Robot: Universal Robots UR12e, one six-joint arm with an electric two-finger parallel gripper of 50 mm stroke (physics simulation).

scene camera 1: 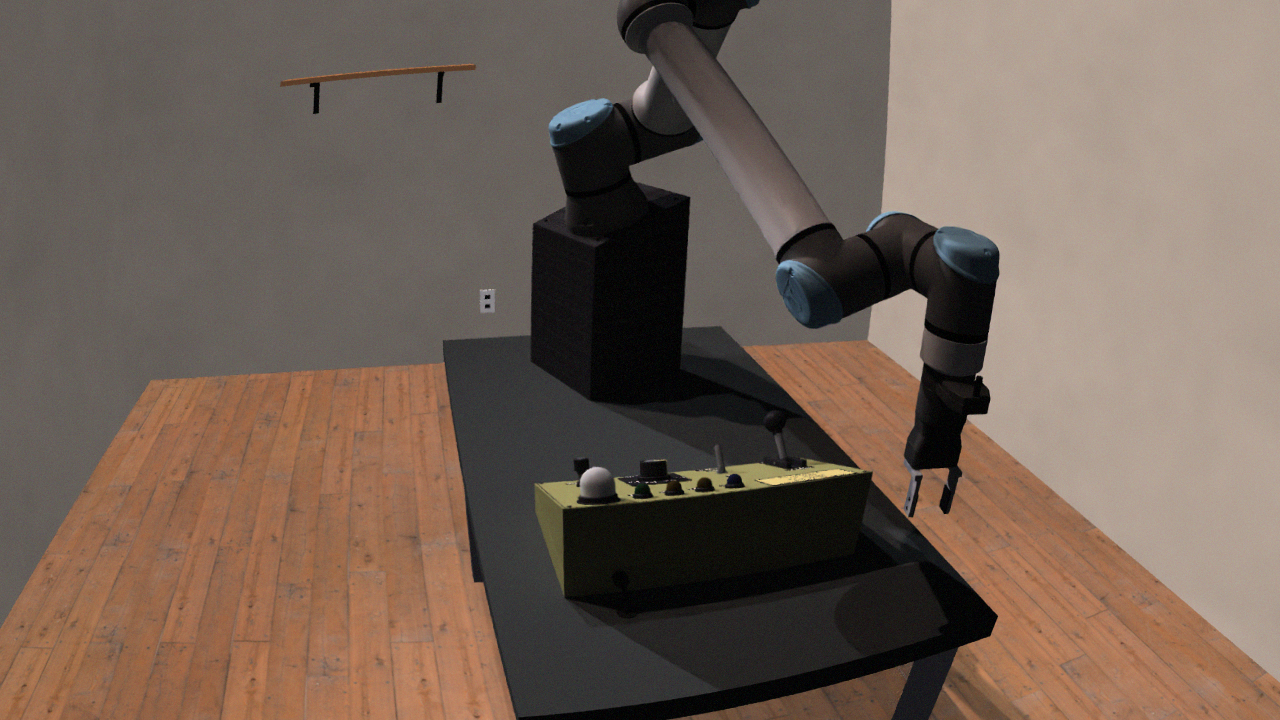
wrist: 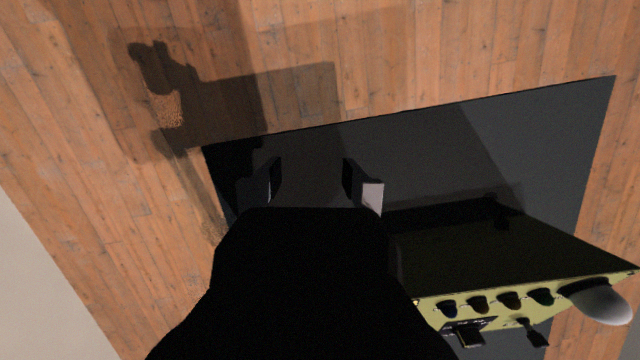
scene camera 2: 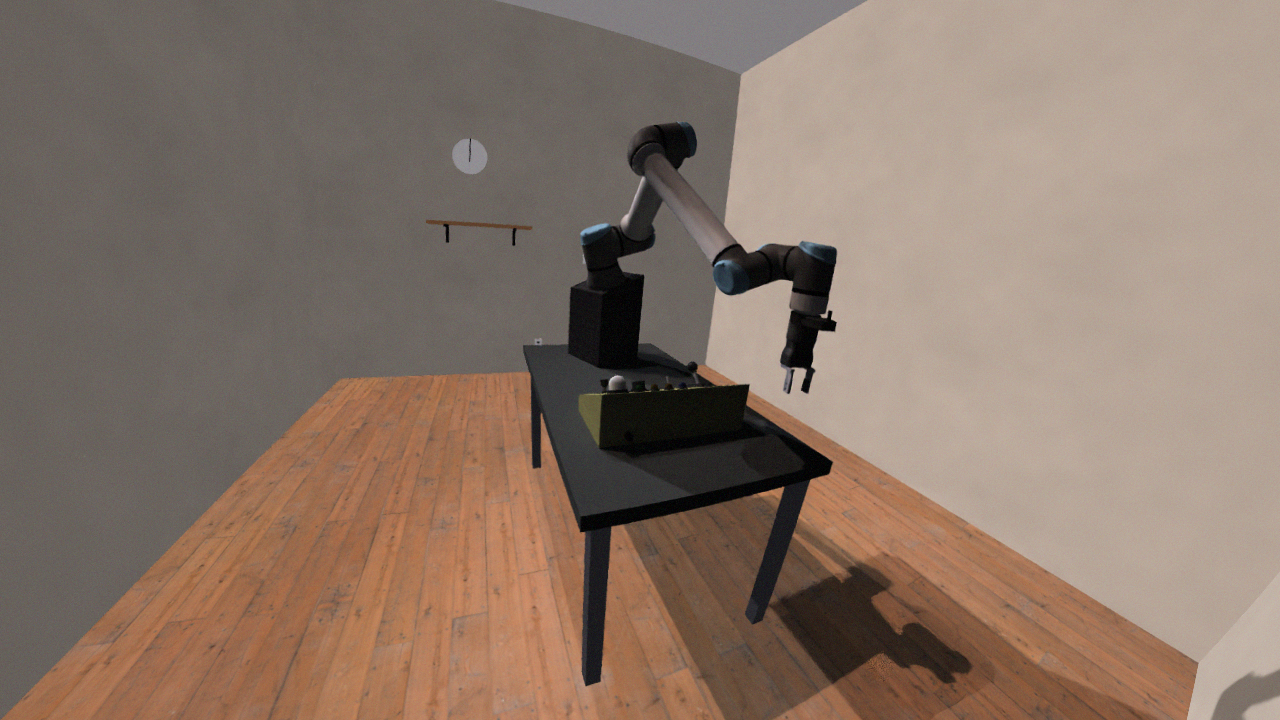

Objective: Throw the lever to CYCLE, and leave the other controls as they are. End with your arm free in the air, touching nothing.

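Pixels of known places: gripper, between the fingertips: [scene camera 1: 926, 511] [wrist: 311, 170] [scene camera 2: 795, 391]; arm's base, origin of its link: [scene camera 1: 607, 215] [scene camera 2: 606, 283].
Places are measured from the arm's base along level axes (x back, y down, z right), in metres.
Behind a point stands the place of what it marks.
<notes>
The lever [scene camera 1: 775, 420] @(z -0.130, x -0.615, y 0.231 m) [scene camera 2: 691, 368] @(z -0.125, x -0.614, y 0.242 m) has a black ball knob on a grey stem. It stands near the right end of the yellow-green control box [scene camera 1: 716, 546] @(z 0.071, x -0.840, y 0.317 m) [scene camera 2: 671, 416] @(z 0.086, x -0.839, y 0.307 m) [wrist: 480, 255] @(z 0.130, x -0.836, y 0.286 m), tilted slightly to the left and back in the scene camera 1 view. Its position labels are too small to read, and it does not show in the wrist view. My gripper [scene camera 1: 929, 512] @(z -0.116, x -1.096, y 0.146 m) [scene camera 2: 797, 391] @(z -0.116, x -1.096, y 0.146 m) [wrist: 311, 170] @(z -0.116, x -1.096, y 0.146 m) is open and empty, pointing down in the air to the right of the box, apart from the lever and the box.
The box also carries a white dome [scene camera 1: 597, 483] @(z 0.251, x -0.802, y 0.198 m) [wrist: 602, 304] @(z 0.229, x -0.799, y 0.200 m), a row of coloured buttons [scene camera 1: 673, 488] @(z 0.135, x -0.804, y 0.222 m), a black selector knob [scene camera 1: 653, 468] @(z 0.112, x -0.659, y 0.269 m) [wrist: 470, 336] @(z 0.099, x -0.660, y 0.270 m), a small toggle [scene camera 1: 719, 459] @(z -0.012, x -0.645, y 0.276 m) and a black-capped control [scene camera 1: 580, 467] @(z 0.229, x -0.638, y 0.263 m) [wrist: 536, 336] @(z 0.220, x -0.639, y 0.265 m). It stands on the dark table [scene camera 1: 662, 653] @(z 0.209, x -0.992, y 0.386 m) [scene camera 2: 698, 488] @(z 0.137, x -1.079, y 0.387 m).
</notes>
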